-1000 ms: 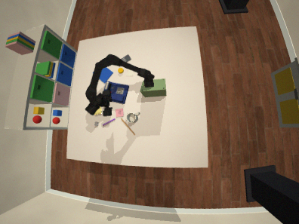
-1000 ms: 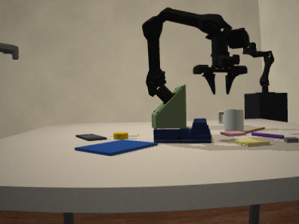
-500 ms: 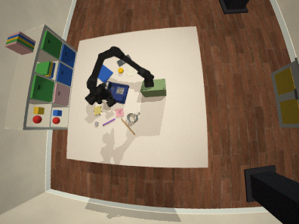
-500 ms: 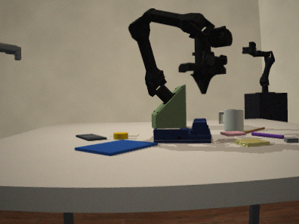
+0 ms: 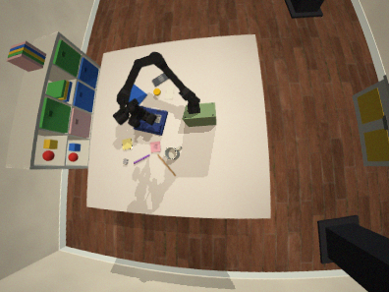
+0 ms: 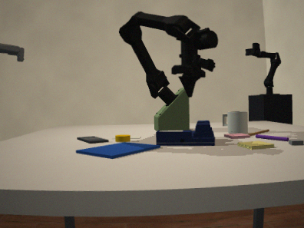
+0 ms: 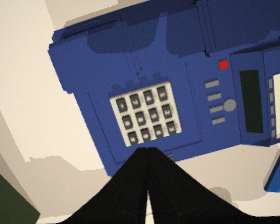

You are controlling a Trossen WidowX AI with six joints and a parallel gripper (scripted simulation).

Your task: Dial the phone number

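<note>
Now: the 8 key 150 mm below my hand, 20 mm to the right of it and 20 mm behind it. Also, from my hand: yellow tape: 230 mm to the right, 170 mm below, 20 mm behind; dark blue desk phone: 160 mm below, 40 mm ahead, 20 mm to the right; handset: 130 mm below, 50 mm ahead, 30 mm to the left.
</note>
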